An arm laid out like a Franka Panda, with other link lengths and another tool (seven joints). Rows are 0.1 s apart.
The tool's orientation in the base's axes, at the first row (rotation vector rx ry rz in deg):
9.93 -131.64 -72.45
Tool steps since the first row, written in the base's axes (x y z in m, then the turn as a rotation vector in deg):
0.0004 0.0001 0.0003 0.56 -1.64 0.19
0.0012 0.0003 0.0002 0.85 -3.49 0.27
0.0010 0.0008 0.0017 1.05 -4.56 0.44
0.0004 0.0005 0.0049 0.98 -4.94 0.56
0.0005 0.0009 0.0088 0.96 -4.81 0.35
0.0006 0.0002 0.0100 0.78 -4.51 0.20
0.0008 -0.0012 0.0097 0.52 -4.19 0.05
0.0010 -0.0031 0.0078 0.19 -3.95 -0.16
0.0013 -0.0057 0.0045 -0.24 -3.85 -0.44
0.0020 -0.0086 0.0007 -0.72 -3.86 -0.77
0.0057 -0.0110 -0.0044 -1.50 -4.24 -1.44
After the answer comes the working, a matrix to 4 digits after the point.
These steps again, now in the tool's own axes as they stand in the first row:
-0.0003 0.0004 -0.0003 0.15 -0.69 -1.59
-0.0011 0.0005 -0.0004 0.57 -1.62 -3.17
-0.0005 0.0020 -0.0006 0.83 -2.05 -4.15
0.0013 0.0043 -0.0020 1.06 -2.18 -4.45
0.0025 0.0078 -0.0034 0.96 -2.28 -4.25
0.0031 0.0084 -0.0045 0.95 -2.26 -3.87
0.0033 0.0074 -0.0055 1.01 -2.23 -3.44
0.0031 0.0048 -0.0062 1.14 -2.31 -3.00
0.0025 0.0007 -0.0069 1.37 -2.54 -2.60
0.0015 -0.0040 -0.0078 1.66 -2.88 -2.22
-0.0028 -0.0090 -0.0092 2.22 -3.74 -1.84

The tool's axes in the first row as the columns of a matrix, in the base's axes (rounded; the answer above uses it unrounded):
-0.8630 0.1284 -0.4887
-0.3441 0.5588 0.7546
0.3699 0.8193 -0.4380

